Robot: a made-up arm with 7 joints.
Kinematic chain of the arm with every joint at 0, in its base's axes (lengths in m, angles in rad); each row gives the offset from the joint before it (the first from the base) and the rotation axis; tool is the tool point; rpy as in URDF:
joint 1: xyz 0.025 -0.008 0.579 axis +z
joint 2: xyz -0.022 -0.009 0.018 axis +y
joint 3: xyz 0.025 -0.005 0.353 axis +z
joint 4: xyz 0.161 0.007 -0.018 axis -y
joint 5: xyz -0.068 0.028 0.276 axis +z
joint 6: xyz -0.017 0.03 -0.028 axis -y
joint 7: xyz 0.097 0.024 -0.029 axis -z
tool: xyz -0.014 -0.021 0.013 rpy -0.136 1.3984 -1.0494
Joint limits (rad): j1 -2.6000..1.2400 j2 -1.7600..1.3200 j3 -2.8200..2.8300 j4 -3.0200..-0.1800 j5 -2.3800..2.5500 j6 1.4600..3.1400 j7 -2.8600..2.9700
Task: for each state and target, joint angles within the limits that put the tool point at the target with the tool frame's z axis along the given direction. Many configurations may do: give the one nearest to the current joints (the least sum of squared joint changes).
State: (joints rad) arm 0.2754 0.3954 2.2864 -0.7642 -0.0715 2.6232 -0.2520
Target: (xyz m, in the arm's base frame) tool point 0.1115 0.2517 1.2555 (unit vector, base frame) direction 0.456 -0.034 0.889
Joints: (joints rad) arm 0.0604 0.5238 2.0702 -0.9505 -0.3512 2.3614 -0.6924
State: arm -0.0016 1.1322 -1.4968 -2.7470 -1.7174 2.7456 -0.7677
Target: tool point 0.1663 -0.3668 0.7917 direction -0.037 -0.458 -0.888
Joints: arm 0.2671 1.1311 -2.3119 -2.2421 -2.0378 2.7851 -0.9994
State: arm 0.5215 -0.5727 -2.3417 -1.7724 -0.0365 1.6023 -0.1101
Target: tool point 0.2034 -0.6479 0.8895 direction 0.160 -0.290 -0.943
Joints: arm 1.1282 -1.0273 -1.7498 -1.1642 0.7402 1.7714 0.3458
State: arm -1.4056 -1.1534 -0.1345 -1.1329 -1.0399 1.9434 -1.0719
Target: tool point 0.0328 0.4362 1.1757 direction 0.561 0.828 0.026
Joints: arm -1.1933 -1.0780 0.1379 -0.8682 -0.9264 2.7338 -1.0498
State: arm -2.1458 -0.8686 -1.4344 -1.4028 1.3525 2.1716 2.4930
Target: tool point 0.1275 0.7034 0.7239 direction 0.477 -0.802 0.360
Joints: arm -2.4750 -1.2892 -1.6553 -1.4847 1.4688 2.0397 2.3279
